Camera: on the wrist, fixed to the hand. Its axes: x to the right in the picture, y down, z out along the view.
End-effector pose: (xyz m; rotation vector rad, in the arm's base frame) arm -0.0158 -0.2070 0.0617 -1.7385 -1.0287 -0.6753
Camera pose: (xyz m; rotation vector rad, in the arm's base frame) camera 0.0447 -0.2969 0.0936 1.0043 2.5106 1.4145
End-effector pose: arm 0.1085 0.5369 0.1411 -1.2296 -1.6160 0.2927
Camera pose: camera 0.2196 0.5461 0.1597 0.1301 -2.5363 -0.7859
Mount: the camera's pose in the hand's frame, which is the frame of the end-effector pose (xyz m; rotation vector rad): 0.0252 0.0538 -0.0961 -0.3560 -0.3978 -1.5321
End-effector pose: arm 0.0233 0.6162 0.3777 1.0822 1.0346 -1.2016
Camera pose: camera 0.0758 0.7086 0.3395 -0.4671 1.6803 -2.1227
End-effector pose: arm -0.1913 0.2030 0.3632 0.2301 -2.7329 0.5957
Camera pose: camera -0.1994 0.2904 0.4343 2.1392 -1.9765 -0.4055
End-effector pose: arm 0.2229 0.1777 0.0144 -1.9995 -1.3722 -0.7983
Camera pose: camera 0.2666 0.1051 0.0891 0.7297 2.4152 0.9791
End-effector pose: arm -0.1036 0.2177 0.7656 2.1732 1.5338 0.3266
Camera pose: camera -0.0929 0.2485 0.8738 0.3607 2.1251 -0.3113
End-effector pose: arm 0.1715 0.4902 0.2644 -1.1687 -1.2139 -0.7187
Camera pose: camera 0.2582 0.4192 0.2791 -0.4334 -2.3617 -1.9239
